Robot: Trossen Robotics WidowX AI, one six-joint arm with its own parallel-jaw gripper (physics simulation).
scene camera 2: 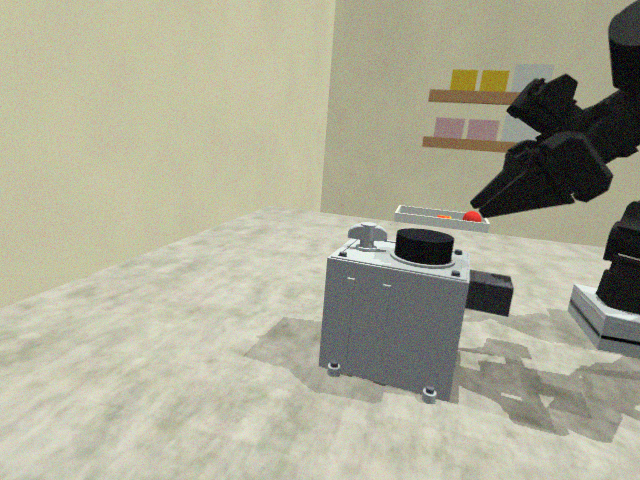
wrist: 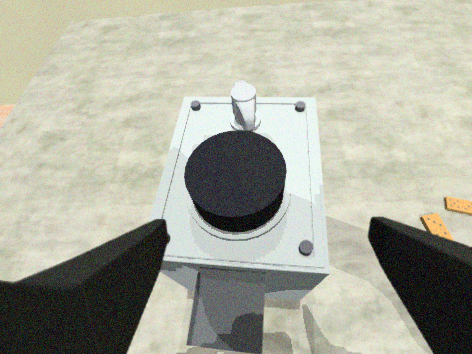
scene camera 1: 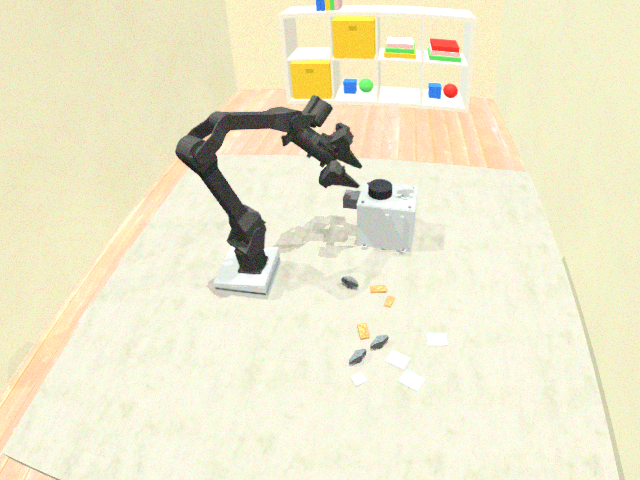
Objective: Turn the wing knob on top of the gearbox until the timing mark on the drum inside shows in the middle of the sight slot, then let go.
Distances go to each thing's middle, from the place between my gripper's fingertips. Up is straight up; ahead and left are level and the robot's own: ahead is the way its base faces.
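Labels:
Grey wing knob (scene camera 2: 367, 232): 2 cm to the left of my hand, 12 cm ahead of it, 6 cm below it. Gearbox (scene camera 2: 394, 315): 2 cm to the left of my hand, 5 cm ahead of it, 11 cm below it.

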